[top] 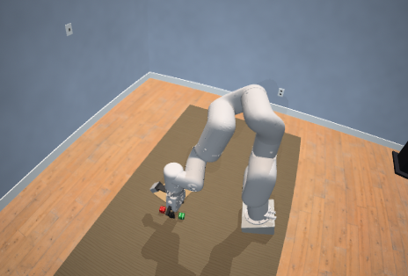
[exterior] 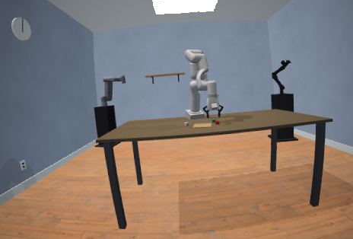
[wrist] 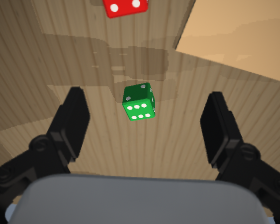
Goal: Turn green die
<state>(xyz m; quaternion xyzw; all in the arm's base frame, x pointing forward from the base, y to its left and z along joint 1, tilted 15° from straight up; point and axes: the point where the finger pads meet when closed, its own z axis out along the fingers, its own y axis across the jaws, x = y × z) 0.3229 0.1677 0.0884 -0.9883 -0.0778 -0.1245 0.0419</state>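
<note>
My hand is 40 mm above the green die and 30 mm past it. The rest, counted from my hand: white die: 220 mm to the right, 60 mm ahead, 40 mm below; tan mat: 90 mm to the right, 90 mm ahead, 50 mm below; red die: 60 mm ahead, 40 mm below, 30 mm to the left.
</note>
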